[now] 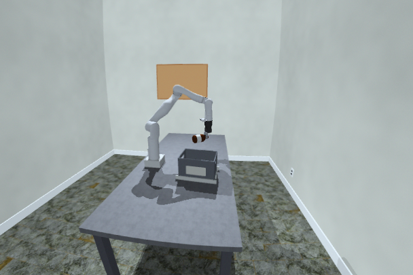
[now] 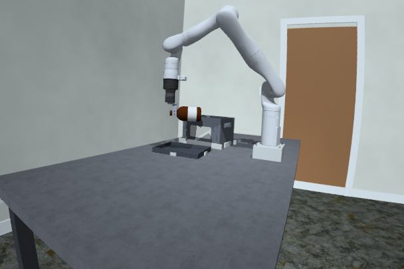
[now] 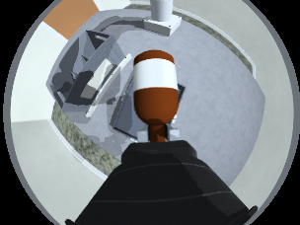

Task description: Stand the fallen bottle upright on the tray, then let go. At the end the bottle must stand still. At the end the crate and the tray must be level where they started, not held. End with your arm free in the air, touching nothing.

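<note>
Now: hand 4 cm past the bottle, 4 cm to the left of it and 1 cm above it. Also, from my hand: tray: 2 cm behind, 5 cm to the right, 19 cm below; then crate: 3 cm ahead, 34 cm to the right, 12 cm below.
</note>
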